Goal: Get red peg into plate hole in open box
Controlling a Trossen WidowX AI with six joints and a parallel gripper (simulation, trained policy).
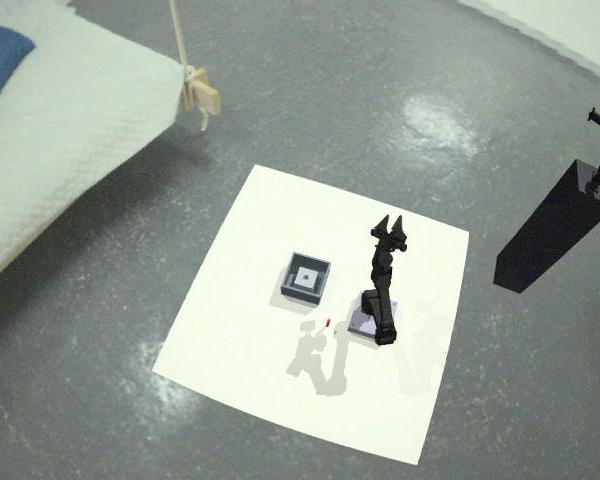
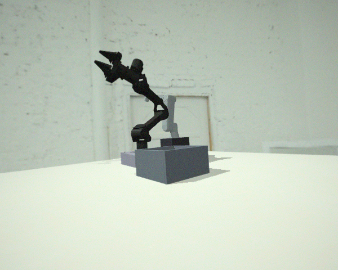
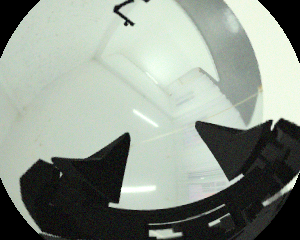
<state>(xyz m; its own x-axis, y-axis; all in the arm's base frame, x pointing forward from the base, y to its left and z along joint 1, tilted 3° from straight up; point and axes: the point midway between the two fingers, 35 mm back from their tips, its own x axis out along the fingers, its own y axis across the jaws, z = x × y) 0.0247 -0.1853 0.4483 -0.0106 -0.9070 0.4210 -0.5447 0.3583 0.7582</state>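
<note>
Now: the red peg 11 cm ahead of my gripper tip, 34 cm to the left of it and 48 cm below it. The rest, counted from my gripper tip: grey box 29 cm ahead, 17 cm to the left, 50 cm below.
</note>
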